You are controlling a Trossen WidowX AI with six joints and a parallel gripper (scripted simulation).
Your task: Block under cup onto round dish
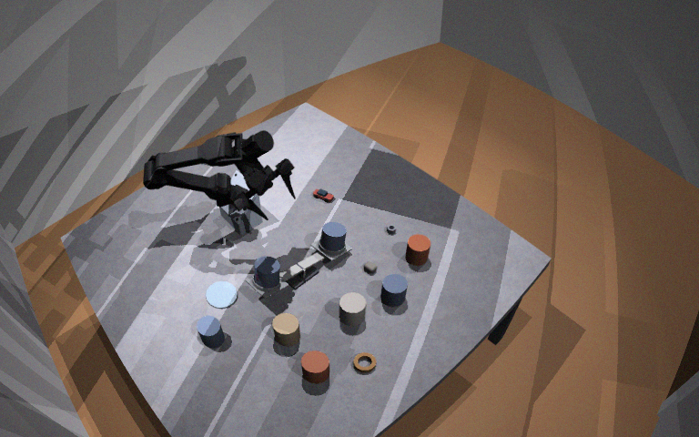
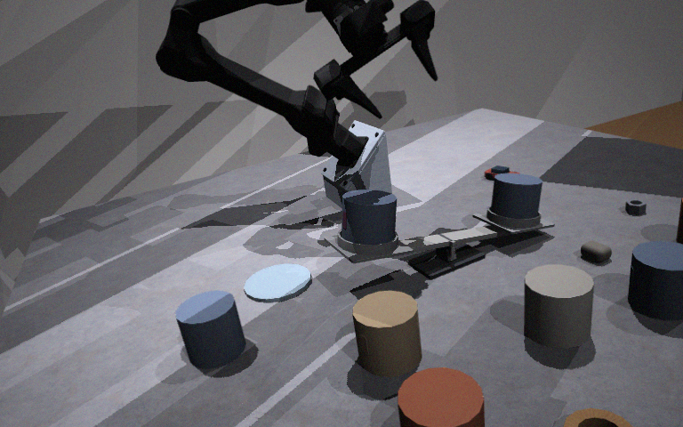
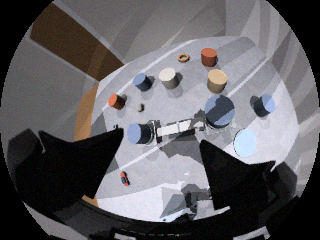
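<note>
The grey block lies 6 cm ahead of my gripper tip, 14 cm to the left of it and 20 cm below it. The rest, counted from my gripper tip: white cup 24 cm ahead, 1 cm to the right, 20 cm below; then round light-blue dish 8 cm behind, 21 cm to the right, 24 cm below; then tan cup 17 cm ahead, 20 cm to the right, 20 cm below.
</note>
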